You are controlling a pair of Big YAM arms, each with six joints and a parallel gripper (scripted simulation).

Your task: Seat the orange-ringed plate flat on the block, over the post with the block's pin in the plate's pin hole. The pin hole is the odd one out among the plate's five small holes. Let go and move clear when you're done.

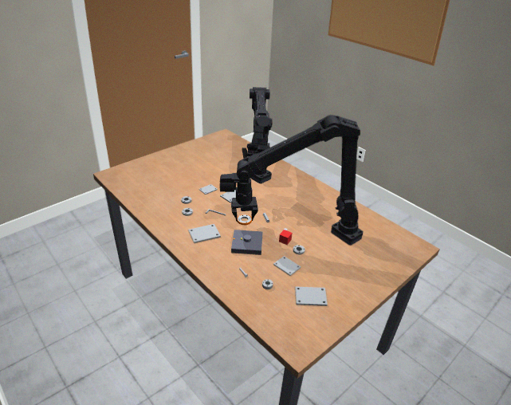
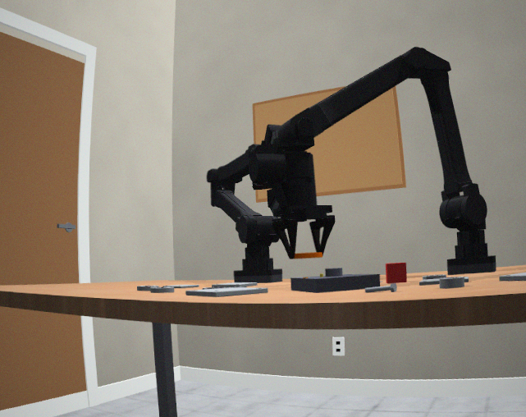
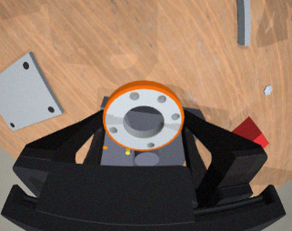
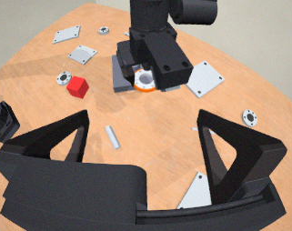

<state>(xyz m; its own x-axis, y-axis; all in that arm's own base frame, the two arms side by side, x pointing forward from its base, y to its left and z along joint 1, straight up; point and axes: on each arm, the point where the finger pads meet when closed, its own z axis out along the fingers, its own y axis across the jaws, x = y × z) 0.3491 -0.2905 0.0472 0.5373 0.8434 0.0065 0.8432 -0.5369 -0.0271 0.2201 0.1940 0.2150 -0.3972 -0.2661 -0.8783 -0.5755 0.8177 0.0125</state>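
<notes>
Now: left hand 60 mm to the right of the dark grey block, 60 mm short of it and 50 mm above it. Round my left hand: red cube: 160 mm to the left, 100 mm behind, 50 mm below; then bolt: 210 mm to the left, 160 mm ahead, 60 mm below.
</notes>
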